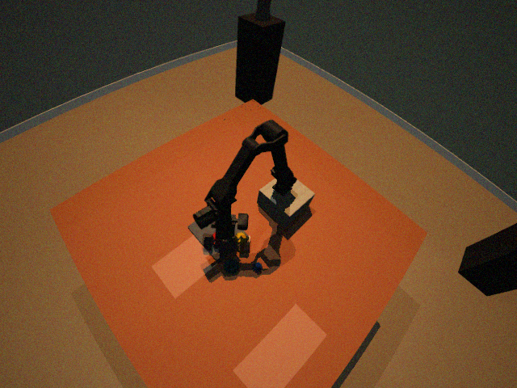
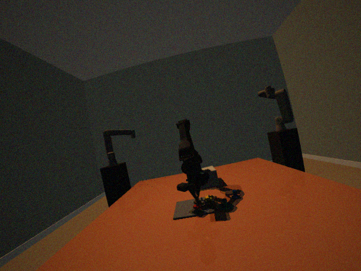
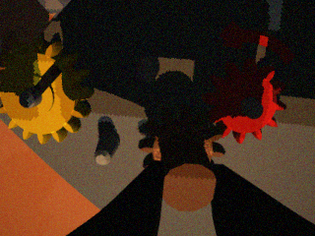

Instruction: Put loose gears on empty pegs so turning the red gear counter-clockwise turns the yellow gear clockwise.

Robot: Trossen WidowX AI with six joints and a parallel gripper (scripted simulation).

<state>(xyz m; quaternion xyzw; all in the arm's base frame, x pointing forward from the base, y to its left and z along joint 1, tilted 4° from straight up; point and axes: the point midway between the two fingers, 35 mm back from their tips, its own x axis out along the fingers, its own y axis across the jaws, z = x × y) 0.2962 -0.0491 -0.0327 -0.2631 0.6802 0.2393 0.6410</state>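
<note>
My gripper tip is 1 cm above the orange-brown gear. Round my gripper tip: red gear (4 cm ahead, 1 cm to the right, 3 cm below); then yellow gear (3 cm behind, 7 cm to the left, 3 cm below); then grey board (2 cm ahead, 2 cm to the right, 4 cm below).
</note>
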